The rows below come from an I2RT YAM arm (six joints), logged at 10 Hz.
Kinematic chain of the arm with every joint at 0, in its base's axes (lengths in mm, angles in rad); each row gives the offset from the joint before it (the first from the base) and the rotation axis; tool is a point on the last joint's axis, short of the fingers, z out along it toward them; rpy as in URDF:
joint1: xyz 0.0 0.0 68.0 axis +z
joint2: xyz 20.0 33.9 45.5 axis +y
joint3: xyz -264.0 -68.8 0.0 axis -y
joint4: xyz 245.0 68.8 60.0 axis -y
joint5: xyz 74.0 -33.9 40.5 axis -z
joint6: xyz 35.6 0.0 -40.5 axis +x
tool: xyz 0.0 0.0 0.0 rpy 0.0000 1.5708 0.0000
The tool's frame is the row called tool.
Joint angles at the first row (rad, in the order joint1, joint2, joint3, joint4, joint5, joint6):
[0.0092 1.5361 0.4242 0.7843 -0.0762 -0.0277]
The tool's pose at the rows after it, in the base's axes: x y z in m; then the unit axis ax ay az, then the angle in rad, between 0 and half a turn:
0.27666 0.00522 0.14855 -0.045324 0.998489 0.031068 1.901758
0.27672 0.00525 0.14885 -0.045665 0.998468 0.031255 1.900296
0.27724 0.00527 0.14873 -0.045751 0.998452 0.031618 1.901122
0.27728 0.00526 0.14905 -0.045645 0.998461 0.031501 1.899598
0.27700 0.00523 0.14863 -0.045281 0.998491 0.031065 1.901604
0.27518 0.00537 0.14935 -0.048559 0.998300 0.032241 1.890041
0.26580 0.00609 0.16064 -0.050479 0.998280 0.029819 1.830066
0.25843 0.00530 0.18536 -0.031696 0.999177 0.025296 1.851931
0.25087 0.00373 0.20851 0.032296 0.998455 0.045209 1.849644
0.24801 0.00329 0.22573 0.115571 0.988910 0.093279 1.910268
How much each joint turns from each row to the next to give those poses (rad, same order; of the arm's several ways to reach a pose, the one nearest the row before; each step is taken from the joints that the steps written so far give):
[0.0000 0.0007 -0.0004 -0.0019 0.0008 0.0000]
[0.0000 -0.0007 0.0003 0.0005 -0.0005 -0.0002]
[0.0000 0.0024 0.0020 -0.0004 -0.0006 0.0002]
[0.0000 -0.0008 0.0002 0.0005 0.0003 0.0001]
[0.0000 0.0001 -0.0012 -0.0008 0.0009 0.0000]
[0.0000 -0.0065 -0.0090 0.0142 -0.0045 -0.0027]
[0.0039 -0.0707 -0.0321 0.0214 0.0061 -0.0010]
[0.0006 -0.1474 0.0368 -0.2061 0.0241 0.0189]
[-0.0008 -0.1138 0.0376 -0.1469 0.0355 0.1006]
[0.0001 -0.0604 0.0657 -0.1772 0.0125 0.1587]

